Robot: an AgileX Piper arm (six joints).
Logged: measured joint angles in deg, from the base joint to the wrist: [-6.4, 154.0, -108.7, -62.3, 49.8, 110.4]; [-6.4, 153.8, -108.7, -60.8, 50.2, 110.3]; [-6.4, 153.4, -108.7, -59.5, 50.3, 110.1]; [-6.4, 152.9, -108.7, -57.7, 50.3, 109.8]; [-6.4, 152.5, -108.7, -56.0, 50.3, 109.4]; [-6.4, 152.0, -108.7, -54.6, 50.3, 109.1]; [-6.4, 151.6, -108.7, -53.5, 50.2, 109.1]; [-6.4, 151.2, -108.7, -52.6, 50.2, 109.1]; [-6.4, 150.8, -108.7, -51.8, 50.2, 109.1]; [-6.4, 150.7, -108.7, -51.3, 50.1, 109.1]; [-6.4, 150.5, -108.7, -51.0, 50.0, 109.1]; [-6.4, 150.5, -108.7, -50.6, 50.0, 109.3]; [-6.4, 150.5, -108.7, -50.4, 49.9, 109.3]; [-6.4, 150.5, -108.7, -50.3, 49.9, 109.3]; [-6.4, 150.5, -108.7, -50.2, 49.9, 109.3]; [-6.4, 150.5, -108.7, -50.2, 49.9, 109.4]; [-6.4, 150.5, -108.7, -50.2, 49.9, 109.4]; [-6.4, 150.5, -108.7, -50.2, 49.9, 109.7]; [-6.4, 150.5, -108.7, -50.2, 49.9, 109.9]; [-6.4, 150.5, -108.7, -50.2, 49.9, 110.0]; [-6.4, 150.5, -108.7, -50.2, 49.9, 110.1]
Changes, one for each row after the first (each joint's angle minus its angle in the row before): [0.0, -0.2, 0.0, 1.5, 0.4, -0.1]; [0.0, -0.4, 0.0, 1.3, 0.1, -0.2]; [0.0, -0.5, 0.0, 1.8, 0.0, -0.3]; [0.0, -0.4, 0.0, 1.7, 0.0, -0.4]; [0.0, -0.5, 0.0, 1.4, 0.0, -0.3]; [0.0, -0.4, 0.0, 1.1, -0.1, 0.0]; [0.0, -0.4, 0.0, 0.9, 0.0, 0.0]; [0.0, -0.4, 0.0, 0.8, 0.0, 0.0]; [0.0, -0.1, 0.0, 0.5, -0.1, 0.0]; [0.0, -0.2, 0.0, 0.3, -0.1, 0.0]; [0.0, 0.0, 0.0, 0.4, 0.0, 0.2]; [0.0, 0.0, 0.0, 0.2, -0.1, 0.0]; [0.0, 0.0, 0.0, 0.1, 0.0, 0.0]; [0.0, 0.0, 0.0, 0.1, 0.0, 0.0]; [0.0, 0.0, 0.0, 0.0, 0.0, 0.1]; [0.0, 0.0, 0.0, 0.0, 0.0, 0.0]; [0.0, 0.0, 0.0, 0.0, 0.0, 0.3]; [0.0, 0.0, 0.0, 0.0, 0.0, 0.2]; [0.0, 0.0, 0.0, 0.0, 0.0, 0.1]; [0.0, 0.0, 0.0, 0.0, 0.0, 0.1]
